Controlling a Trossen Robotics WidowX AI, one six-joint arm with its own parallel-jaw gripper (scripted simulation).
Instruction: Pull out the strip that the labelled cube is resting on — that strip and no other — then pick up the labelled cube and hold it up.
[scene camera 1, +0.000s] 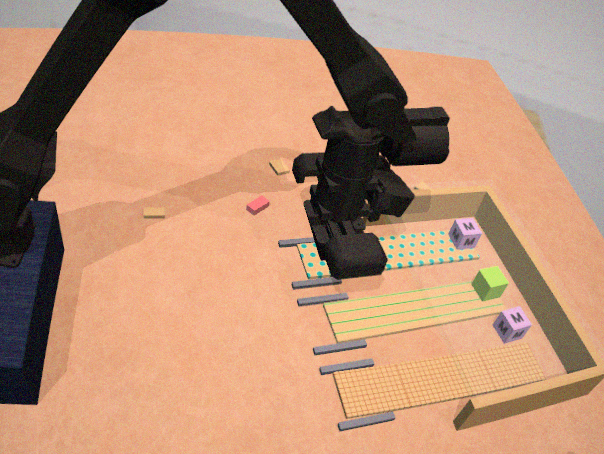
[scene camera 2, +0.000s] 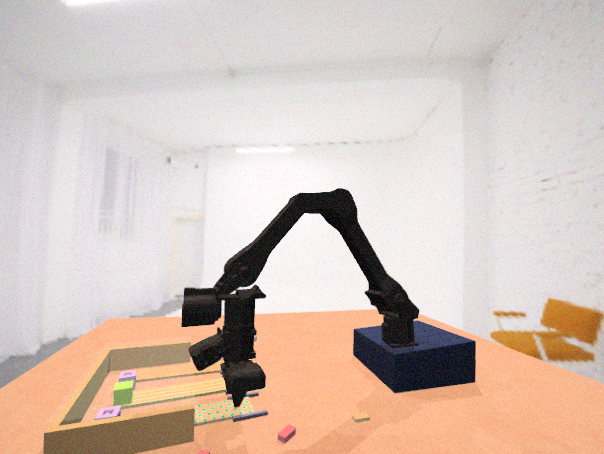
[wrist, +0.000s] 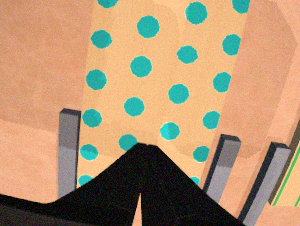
Labels:
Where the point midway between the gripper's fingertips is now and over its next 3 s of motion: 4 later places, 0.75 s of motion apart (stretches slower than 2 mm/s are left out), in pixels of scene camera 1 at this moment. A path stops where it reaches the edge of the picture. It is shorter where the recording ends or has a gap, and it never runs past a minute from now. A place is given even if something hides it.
My gripper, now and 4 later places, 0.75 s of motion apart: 323, 258; 307, 260; 283, 263; 258, 264; 234, 267

